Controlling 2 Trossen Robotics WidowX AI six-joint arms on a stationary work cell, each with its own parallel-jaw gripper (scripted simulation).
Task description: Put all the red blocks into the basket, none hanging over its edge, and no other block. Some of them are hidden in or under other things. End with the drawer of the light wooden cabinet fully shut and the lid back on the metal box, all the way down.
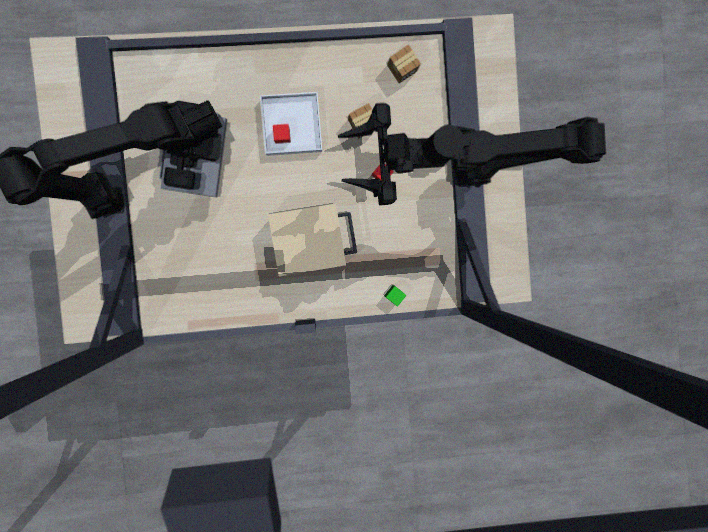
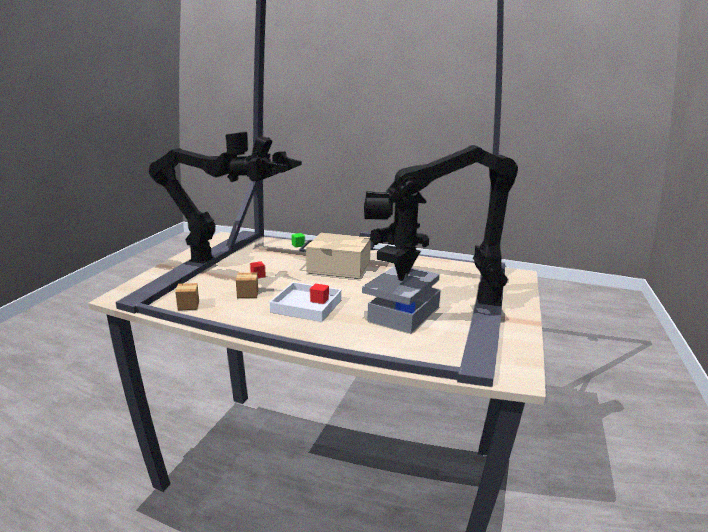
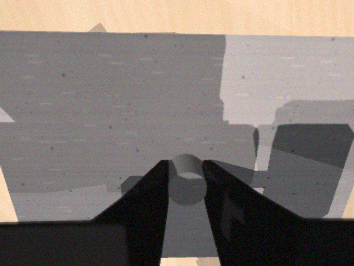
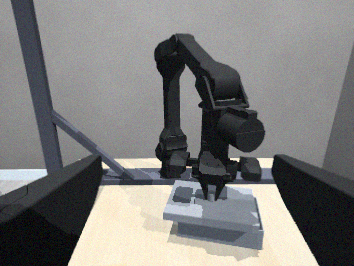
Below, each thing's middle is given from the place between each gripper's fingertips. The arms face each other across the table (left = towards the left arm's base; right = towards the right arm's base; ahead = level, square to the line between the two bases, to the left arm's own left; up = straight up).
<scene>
Now: left hand [image 2: 402,279] 30 mm short of the metal box [image 2: 380,311], 20 mm to the right of it and 90 mm above it. Also, from my left hand: white basket [image 1: 300,111] (70 mm ahead, 240 mm to the right, 110 mm below); then light wooden cabinet [image 1: 309,239] (230 mm behind, 260 mm to the right, 80 mm below); then grey metal lid [image 2: 387,286] (40 mm below).
I see the light wooden cabinet 14 cm behind my right hand, 11 cm to the left of it and 30 cm below it. Also, from my right hand: white basket (16 cm ahead, 13 cm to the left, 33 cm below); then metal box (11 cm ahead, 39 cm to the left, 32 cm below); then grey metal lid (9 cm ahead, 37 cm to the left, 26 cm below).
</scene>
